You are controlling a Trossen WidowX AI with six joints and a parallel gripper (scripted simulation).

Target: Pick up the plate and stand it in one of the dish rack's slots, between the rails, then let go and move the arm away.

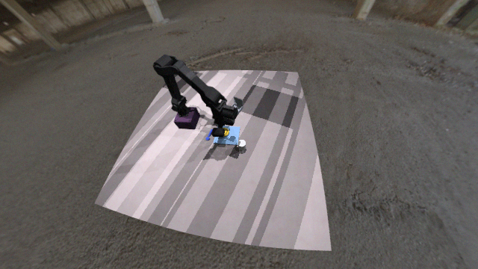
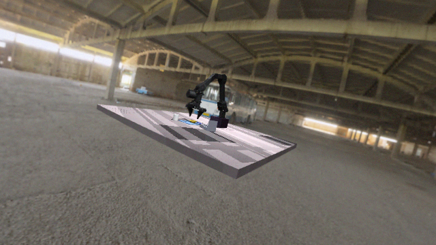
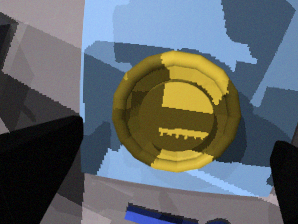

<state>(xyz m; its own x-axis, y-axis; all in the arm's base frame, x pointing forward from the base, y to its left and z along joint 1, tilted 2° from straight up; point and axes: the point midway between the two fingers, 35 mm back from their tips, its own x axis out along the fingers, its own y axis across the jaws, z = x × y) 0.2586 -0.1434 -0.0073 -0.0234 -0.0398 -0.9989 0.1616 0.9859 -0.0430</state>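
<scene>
Right now my gripper tip is 3 cm above the yellow plate. Also, from my gripper tip: white cup: 10 cm to the right, 10 cm ahead, 2 cm below; light blue mat: 4 cm below, 2 cm ahead, 1 cm to the right; blue spoon: 10 cm behind, 4 cm below, 1 cm to the right.
</scene>
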